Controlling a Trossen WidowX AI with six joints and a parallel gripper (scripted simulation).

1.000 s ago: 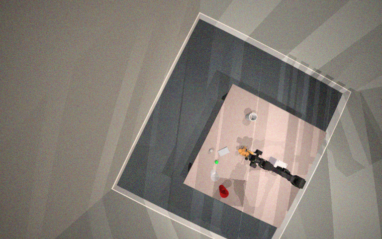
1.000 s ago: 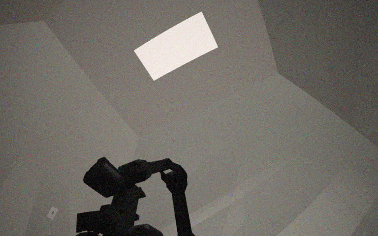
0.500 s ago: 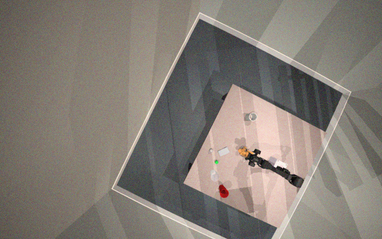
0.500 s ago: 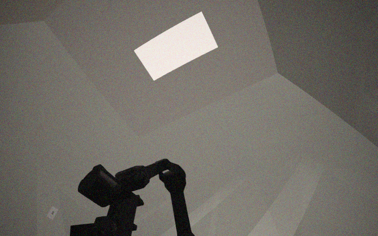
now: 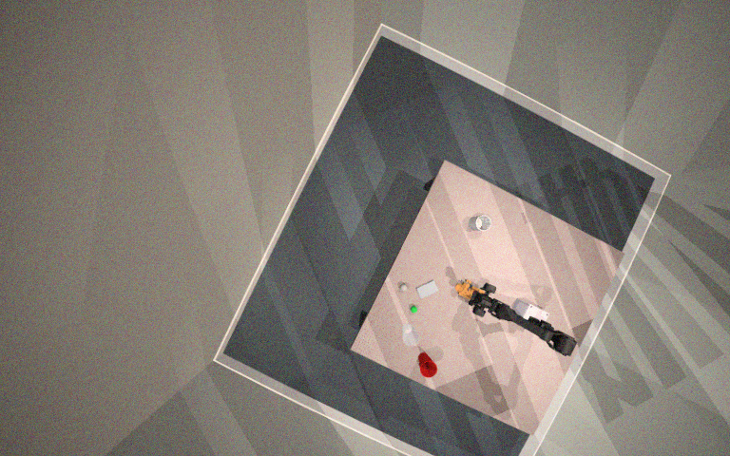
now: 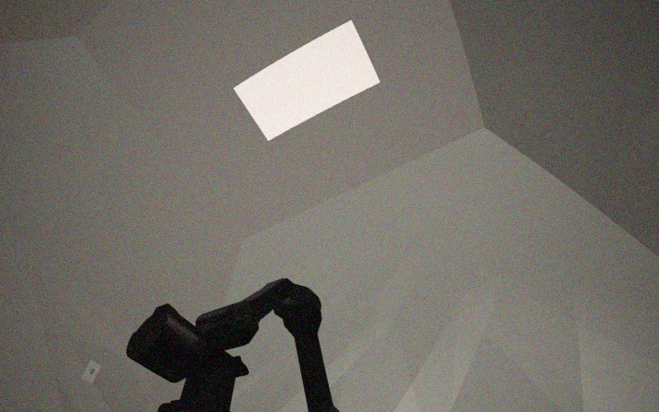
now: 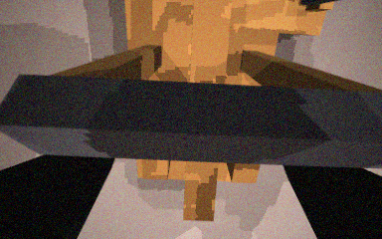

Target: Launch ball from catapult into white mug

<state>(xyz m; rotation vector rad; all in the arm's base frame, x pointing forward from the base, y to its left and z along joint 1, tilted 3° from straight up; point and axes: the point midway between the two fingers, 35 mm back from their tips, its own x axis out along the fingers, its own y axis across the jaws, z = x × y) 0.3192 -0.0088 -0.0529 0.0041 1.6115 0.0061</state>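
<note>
Right now my gripper tip is 4 cm short of the catapult frame and 5 cm below it. From my gripper tip the other things lie so: orange wooden catapult (6 cm ahead, 2 cm to the right, 2 cm above); dark ball (6 cm to the left, 2 cm below); flat grey block (28 cm ahead, 9 cm to the left, 3 cm below).
</note>
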